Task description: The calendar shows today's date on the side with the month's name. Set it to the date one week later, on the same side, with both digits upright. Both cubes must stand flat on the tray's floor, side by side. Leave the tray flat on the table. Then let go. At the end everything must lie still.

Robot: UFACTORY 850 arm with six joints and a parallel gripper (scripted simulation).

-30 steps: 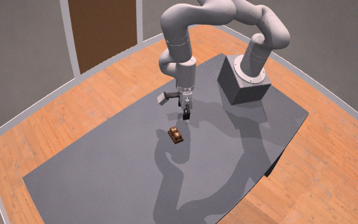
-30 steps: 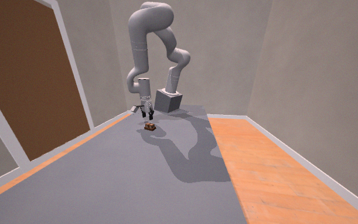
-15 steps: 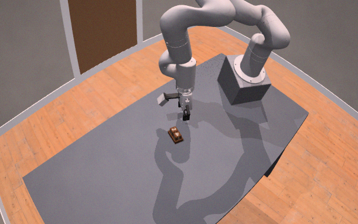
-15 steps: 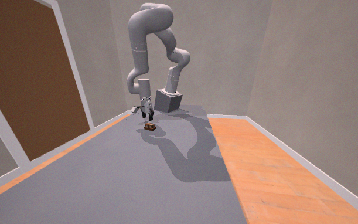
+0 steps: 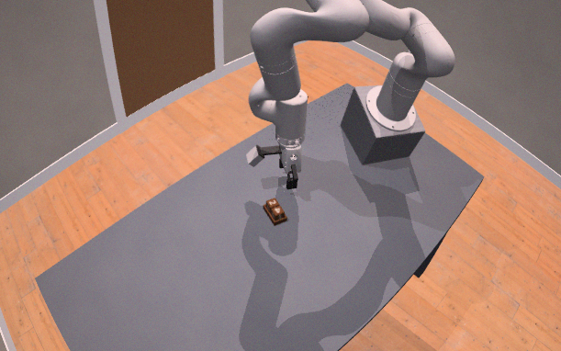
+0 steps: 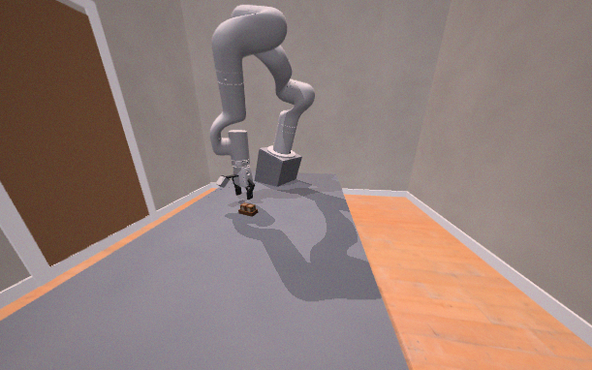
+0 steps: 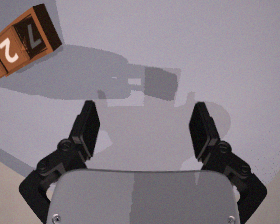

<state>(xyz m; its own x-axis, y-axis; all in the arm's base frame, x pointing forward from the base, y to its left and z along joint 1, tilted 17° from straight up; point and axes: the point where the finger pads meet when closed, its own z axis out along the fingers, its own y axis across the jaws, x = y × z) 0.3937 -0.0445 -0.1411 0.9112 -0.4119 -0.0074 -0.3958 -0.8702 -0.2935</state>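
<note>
Now: the number cube 100 mm ahead of my hand, 60 mm to the left of it and 10 mm below it. From my hand the other things lie so: brown wooden calendar tray: 110 mm ahead, 80 mm to the left, 30 mm below.
</note>
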